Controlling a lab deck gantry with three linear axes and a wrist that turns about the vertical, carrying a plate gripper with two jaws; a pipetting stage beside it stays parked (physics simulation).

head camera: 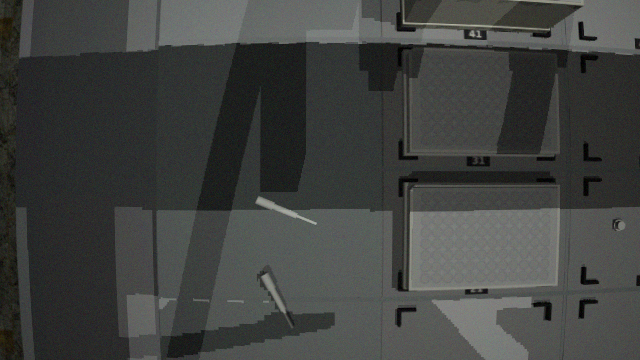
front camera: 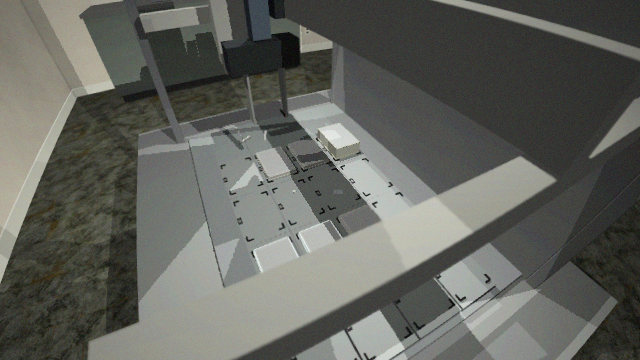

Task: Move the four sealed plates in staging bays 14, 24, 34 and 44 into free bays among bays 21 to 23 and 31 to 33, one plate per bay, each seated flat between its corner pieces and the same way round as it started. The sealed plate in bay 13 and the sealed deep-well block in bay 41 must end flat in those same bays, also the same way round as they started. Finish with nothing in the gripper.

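Seen in the pictures: gripper, fingertip midpoint: (front camera: 269,117); robot's base, link origin: (front camera: 221,166).
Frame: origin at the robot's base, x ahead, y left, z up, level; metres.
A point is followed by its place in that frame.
My gripper (front camera: 268,120) {x 0.064, y 0.150, z 0.160 m} is raised at the rear of the deck in the front view, its two jaws apart with no plate between them. A sealed plate (front camera: 275,162) {x 0.072, y 0.148, z 0.014 m} (head camera: 482,237) {x 0.060, y 0.150, z 0.014 m} lies flat in bay 21, between its visible corner pieces. Another sealed plate (front camera: 306,152) {x 0.069, y 0.250, z 0.014 m} (head camera: 480,102) {x 0.058, y 0.255, z 0.014 m} lies flat in bay 31. The tall deep-well block (front camera: 339,139) {x 0.087, y 0.355, z 0.042 m} (head camera: 480,15) {x 0.058, y 0.323, z 0.020 m} stands in bay 41. In the front view, the plate in bay 13 (front camera: 275,254) {x 0.362, y 0.042, z 0.014 m}, one in bay 23 (front camera: 318,237) {x 0.364, y 0.143, z 0.014 m} and one in bay 33 (front camera: 357,220) {x 0.362, y 0.247, z 0.014 m} are partly hidden by the front beam.
Two thin white tips (head camera: 285,210) {x -0.094, y 0.171, z 0.005 m} (head camera: 277,299) {x -0.101, y 0.099, z 0.005 m} lie left of bay 21 in the head view. A small knob (front camera: 294,191) {x 0.197, y 0.155, z 0.003 m} (head camera: 619,225) {x 0.193, y 0.155, z 0.004 m} is in bay 22, and a small grey patch (front camera: 338,192) {x 0.251, y 0.260, z 0.001 m} in bay 32. The pale frame beam (front camera: 320,260) {x 0.612, y 0.017, z 0.400 m} crosses the front view.
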